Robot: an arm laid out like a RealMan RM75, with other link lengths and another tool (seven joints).
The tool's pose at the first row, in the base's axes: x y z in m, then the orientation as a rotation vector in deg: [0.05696, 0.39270, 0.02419, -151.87, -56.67, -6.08]
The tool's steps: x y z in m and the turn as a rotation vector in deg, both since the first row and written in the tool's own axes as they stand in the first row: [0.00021, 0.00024, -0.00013, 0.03, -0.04, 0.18]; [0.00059, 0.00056, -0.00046, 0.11, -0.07, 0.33]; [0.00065, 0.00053, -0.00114, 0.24, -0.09, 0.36]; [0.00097, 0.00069, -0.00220, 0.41, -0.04, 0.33]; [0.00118, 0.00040, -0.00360, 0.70, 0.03, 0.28]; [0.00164, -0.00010, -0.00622, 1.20, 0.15, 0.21]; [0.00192, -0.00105, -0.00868, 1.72, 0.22, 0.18]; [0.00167, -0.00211, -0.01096, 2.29, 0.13, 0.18]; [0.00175, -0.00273, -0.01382, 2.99, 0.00, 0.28]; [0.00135, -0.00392, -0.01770, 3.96, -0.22, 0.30]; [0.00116, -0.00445, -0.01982, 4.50, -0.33, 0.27]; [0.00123, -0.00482, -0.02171, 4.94, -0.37, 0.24]
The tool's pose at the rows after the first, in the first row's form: [0.05728, 0.39262, 0.02429, -151.94, -56.44, -5.97]; [0.05779, 0.39253, 0.02458, -151.95, -56.23, -5.86]; [0.05784, 0.39237, 0.02525, -151.85, -56.17, -5.76]; [0.05823, 0.39213, 0.02627, -151.66, -56.16, -5.74]; [0.05825, 0.39203, 0.02771, -151.36, -56.15, -5.69]; [0.05838, 0.39186, 0.03041, -150.84, -56.10, -5.61]; [0.05807, 0.39195, 0.03304, -150.33, -56.01, -5.44]; [0.05727, 0.39184, 0.03544, -149.84, -55.93, -5.03]; [0.05704, 0.39144, 0.03833, -149.29, -55.69, -4.48]; [0.05611, 0.39083, 0.04225, -148.48, -55.53, -3.70]; [0.05571, 0.39043, 0.04437, -148.01, -55.49, -3.29]; [0.05559, 0.39015, 0.04627, -147.61, -55.45, -3.02]
